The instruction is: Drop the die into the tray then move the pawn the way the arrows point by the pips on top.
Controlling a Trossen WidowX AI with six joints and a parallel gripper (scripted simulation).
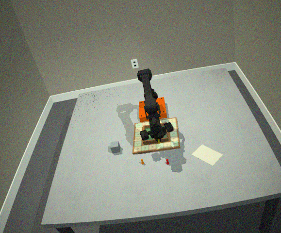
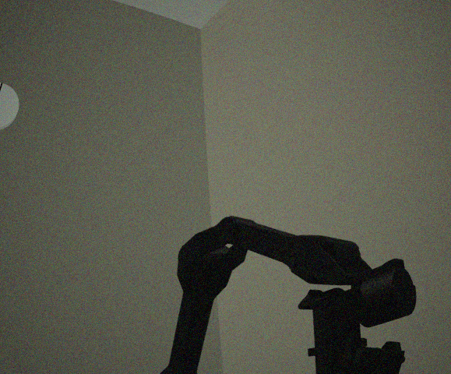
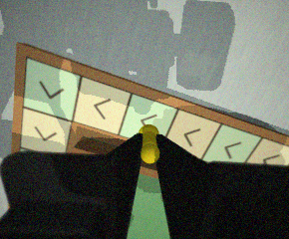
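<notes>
Right now my gripper tip is 12 cm past the white die, 2 cm to the left of it and 2 cm above it. Also, from my gripper tip: green tray (11 cm behind, 4 cm to the right, 4 cm below); red pawn (13 cm ahead, 6 cm to the left, 3 cm below); yellow pawn (1 cm above).
</notes>
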